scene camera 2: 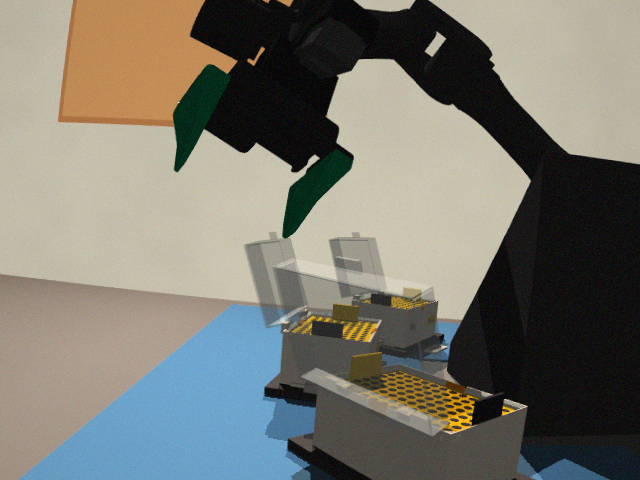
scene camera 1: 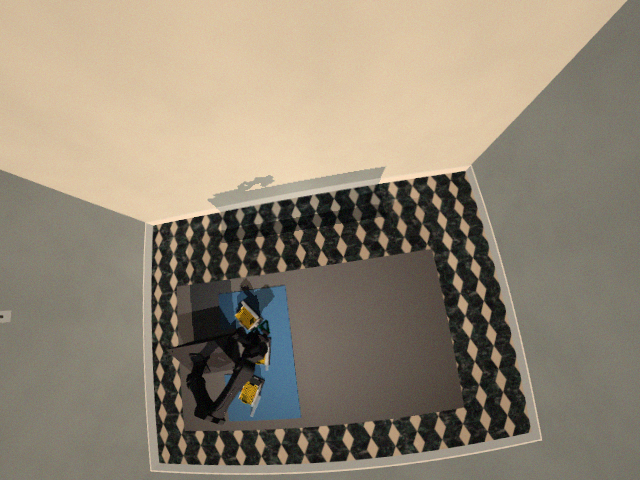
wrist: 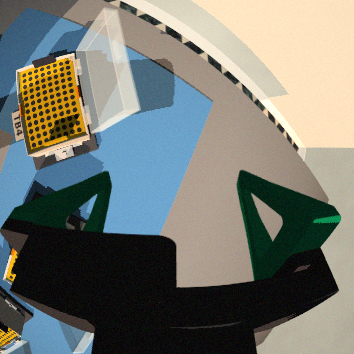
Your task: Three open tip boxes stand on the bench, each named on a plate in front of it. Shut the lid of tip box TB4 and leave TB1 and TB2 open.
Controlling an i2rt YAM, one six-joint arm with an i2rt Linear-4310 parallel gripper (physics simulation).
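Frame: origin at the arm's base, x ahead, y down, z left, level; centimetres.
Seen in the pictures: gripper, fingertip midpoint: (scene camera 2: 235,202) (scene camera 1: 261,324) (wrist: 173,177); arm's base at its link origin: (scene camera 2: 631,288) (scene camera 1: 200,362).
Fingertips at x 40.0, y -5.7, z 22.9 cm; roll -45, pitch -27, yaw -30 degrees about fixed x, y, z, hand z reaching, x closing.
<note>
Offsets run from my fingertips to a thing's top centre. "spot": to the spot under its first point. Level surfaces: height alone.
Tip box TB4 @(dx -14.6, dy +10.6, dz +2.1 cm) (wrist: 52,105) (scene camera 1: 247,316) (scene camera 2: 413,439) has a yellow perforated rack; its name plate @(spot: dx -19.2, dy +17.8, dz -2.9 cm) (wrist: 17,125) is readable in the wrist view. It is the nearest box in scene camera 2. Its clear lid @(dx -10.0, dy +2.7, dz +6.9 cm) (wrist: 110,75) (scene camera 2: 392,282) stands open, roughly upright on the hinge side. The other two boxes are a middle one (scene camera 1: 262,360) (scene camera 2: 330,356) and a far one (scene camera 1: 249,392) (scene camera 2: 395,322); both lids @(spot: dx +0.7, dy +7.7, dz -18.0 cm) (scene camera 2: 271,279) @(spot: dx -6.5, dy +6.7, dz -44.5 cm) (scene camera 2: 356,258) stand open, and their plates are not readable. My gripper (scene camera 1: 263,326) (scene camera 2: 231,203) (wrist: 173,177) is open and empty, above the boxes, apart from TB4's lid.
The boxes stand on a blue mat @(dy +18.0 cm) (scene camera 1: 281,382) (scene camera 2: 155,413) (wrist: 165,150) on a grey-brown bench @(dy +18.4 cm) (scene camera 1: 372,335). The arm's dark base (scene camera 2: 584,289) stands close beside the boxes. An orange panel (scene camera 2: 124,67) is on the wall behind the arm in scene camera 2.
</note>
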